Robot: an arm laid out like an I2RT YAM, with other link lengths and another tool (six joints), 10 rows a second.
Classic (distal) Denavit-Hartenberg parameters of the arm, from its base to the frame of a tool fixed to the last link. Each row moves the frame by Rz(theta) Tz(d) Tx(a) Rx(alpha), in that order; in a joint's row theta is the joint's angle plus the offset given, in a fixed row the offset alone. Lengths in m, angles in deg.
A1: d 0.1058  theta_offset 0  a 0.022  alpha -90
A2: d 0  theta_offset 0  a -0.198  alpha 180
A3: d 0  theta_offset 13.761  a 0.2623  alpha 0
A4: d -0.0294  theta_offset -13.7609  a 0.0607  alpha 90
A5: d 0.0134  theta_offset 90  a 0  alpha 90
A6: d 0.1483  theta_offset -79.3  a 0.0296  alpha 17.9
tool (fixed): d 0.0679  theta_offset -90  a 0  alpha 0
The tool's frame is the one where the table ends.
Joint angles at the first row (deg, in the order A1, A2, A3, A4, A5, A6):
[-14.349, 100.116, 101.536, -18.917, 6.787, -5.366]
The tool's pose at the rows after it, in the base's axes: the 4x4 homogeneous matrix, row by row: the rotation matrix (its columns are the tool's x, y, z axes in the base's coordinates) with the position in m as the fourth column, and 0 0 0 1 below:
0.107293 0.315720 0.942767 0.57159; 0.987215 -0.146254 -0.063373 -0.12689; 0.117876 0.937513 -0.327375 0.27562; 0 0 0 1
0.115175 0.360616 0.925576 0.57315; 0.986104 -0.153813 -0.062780 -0.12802; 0.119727 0.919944 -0.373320 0.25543; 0 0 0 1
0.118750 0.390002 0.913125 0.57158; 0.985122 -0.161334 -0.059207 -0.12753; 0.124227 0.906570 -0.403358 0.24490; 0 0 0 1
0.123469 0.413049 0.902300 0.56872; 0.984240 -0.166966 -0.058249 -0.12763; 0.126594 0.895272 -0.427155 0.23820; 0 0 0 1
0.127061 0.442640 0.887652 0.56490; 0.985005 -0.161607 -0.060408 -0.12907; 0.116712 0.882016 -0.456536 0.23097; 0 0 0 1
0.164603 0.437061 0.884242 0.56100; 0.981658 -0.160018 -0.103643 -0.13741; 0.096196 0.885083 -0.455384 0.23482; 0 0 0 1
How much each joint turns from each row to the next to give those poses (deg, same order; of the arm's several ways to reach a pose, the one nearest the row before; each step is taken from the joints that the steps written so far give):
[0.001, 2.798, 0.110, -0.371, 1.159, -1.661]
[-0.002, 1.398, -0.021, -1.357, 0.217, -0.219]
[0.001, 0.373, 0.000, -1.529, -0.021, 0.000]
[-0.066, -0.002, -0.002, -1.507, 0.043, -0.043]
[-0.219, -0.023, 0.020, -1.683, 0.153, -0.831]
[0.023, -0.348, 0.111, -0.197, 2.492, 0.022]

